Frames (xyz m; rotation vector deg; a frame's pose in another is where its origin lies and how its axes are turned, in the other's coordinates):
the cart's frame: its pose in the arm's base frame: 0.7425 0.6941 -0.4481 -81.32 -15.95 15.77
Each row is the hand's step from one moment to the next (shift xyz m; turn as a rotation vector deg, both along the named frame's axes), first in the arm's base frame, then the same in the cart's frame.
Working: the arm's base frame: its pose in the cart's frame: -0.9269 -0.5187 -0.3252 81.32 15.95 -15.77

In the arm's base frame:
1: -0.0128 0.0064 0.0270 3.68 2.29 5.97
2: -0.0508 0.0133 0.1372 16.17 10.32 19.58
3: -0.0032 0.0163 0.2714 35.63 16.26 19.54
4: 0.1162 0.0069 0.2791 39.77 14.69 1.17
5: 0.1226 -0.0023 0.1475 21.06 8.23 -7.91
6: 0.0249 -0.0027 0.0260 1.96 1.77 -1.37
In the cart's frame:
1: -0.0090 -0.0256 0.0139 4.40 -5.70 1.61
2: -0.0394 -0.1332 0.0480 19.26 -18.41 6.44
3: 0.0097 -0.2668 0.0515 39.56 -18.02 5.12
4: 0.1184 -0.2783 0.0019 42.41 -0.10 -0.17
5: 0.1178 -0.1492 -0.0260 22.40 8.46 -0.78
6: 0.0230 -0.0267 -0.0079 2.42 1.55 0.78

